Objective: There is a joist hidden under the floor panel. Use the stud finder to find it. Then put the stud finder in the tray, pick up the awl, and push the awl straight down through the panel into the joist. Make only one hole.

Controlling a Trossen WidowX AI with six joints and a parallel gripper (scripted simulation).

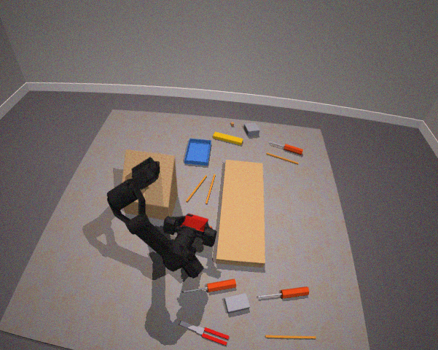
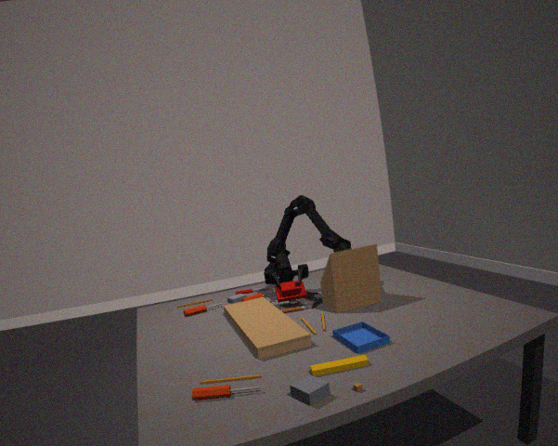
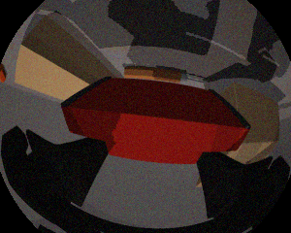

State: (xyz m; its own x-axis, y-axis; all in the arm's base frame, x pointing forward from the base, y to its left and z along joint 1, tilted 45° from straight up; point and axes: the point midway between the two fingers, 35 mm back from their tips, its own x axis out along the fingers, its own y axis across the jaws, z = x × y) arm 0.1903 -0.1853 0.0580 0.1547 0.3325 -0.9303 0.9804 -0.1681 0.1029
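Now: the awl 90 mm below my gripper tip, 40 mm to the left of it and 20 mm behind it. Also, from my gripper tip: blue tray: 460 mm to the left, 80 mm below, 60 mm behind; red stud finder: 10 mm below, 10 mm behind; yellow bar: 600 mm to the left, 90 mm below, 80 mm ahead.
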